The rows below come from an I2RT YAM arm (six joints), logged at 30 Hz.
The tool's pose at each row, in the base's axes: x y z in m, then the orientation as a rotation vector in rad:
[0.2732 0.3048 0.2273 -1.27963 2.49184 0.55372]
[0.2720 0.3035 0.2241 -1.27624 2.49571 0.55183]
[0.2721 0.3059 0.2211 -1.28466 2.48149 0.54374]
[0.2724 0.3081 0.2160 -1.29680 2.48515 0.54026]
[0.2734 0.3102 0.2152 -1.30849 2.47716 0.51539]
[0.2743 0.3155 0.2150 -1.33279 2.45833 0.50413]
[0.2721 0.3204 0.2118 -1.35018 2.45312 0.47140]
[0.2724 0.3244 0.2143 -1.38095 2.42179 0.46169]
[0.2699 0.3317 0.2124 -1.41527 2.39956 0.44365]
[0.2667 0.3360 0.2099 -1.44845 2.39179 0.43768]
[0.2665 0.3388 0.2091 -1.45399 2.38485 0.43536]
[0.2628 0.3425 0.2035 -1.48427 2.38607 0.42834]
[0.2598 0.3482 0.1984 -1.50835 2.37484 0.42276]
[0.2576 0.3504 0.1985 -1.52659 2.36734 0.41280]
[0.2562 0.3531 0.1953 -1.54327 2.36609 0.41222]
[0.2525 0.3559 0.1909 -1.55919 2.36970 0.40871]
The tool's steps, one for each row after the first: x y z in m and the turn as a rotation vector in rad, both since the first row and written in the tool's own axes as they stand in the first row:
[0.0029 -0.0004 0.0021 0.00138 0.00169 0.00329]
[0.0024 0.0002 0.0059 0.00762 -0.00411 -0.00872]
[0.0028 0.0001 0.0115 0.00574 0.00524 -0.01379]
[0.0011 0.0002 0.0132 0.02096 0.00880 -0.02684]
[-0.0031 0.0023 0.0159 0.02569 0.00812 -0.04967]
[-0.0040 0.0060 0.0208 0.04374 0.01855 -0.06535]
[-0.0081 0.0084 0.0204 0.04802 0.01190 -0.09727]
[-0.0111 0.0140 0.0253 0.05455 0.01612 -0.12775]
[-0.0113 0.0184 0.0292 0.04997 0.02885 -0.14888]
[-0.0128 0.0199 0.0312 0.05129 0.02701 -0.15535]
[-0.0110 0.0237 0.0376 0.04619 0.04546 -0.17055]
[-0.0113 0.0282 0.0445 0.04465 0.05117 -0.18857]
[-0.0116 0.0312 0.0452 0.04700 0.05751 -0.20244]
[-0.0114 0.0331 0.0492 0.04227 0.06585 -0.21111]
[-0.0095 0.0368 0.0541 0.03865 0.07798 -0.21731]

